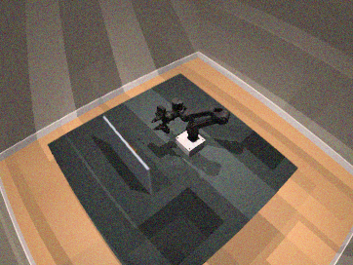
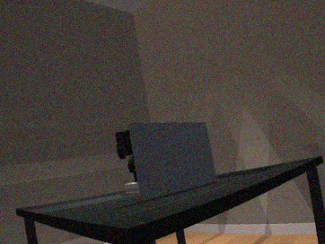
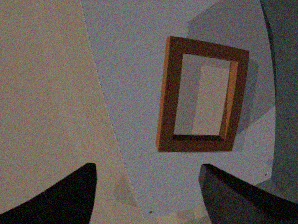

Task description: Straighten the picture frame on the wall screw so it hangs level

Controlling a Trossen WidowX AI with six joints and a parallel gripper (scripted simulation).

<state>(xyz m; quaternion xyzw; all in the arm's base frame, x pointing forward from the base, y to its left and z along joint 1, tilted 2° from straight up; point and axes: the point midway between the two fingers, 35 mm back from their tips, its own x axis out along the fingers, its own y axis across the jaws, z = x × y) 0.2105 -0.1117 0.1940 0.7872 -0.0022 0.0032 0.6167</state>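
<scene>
The brown wooden picture frame lies 200 mm ahead of my gripper tip, 90 mm below it and 30 mm to the left of it. Round my gripper tip: wall panel 210 mm ahead, 100 mm below, 30 mm to the left.
</scene>
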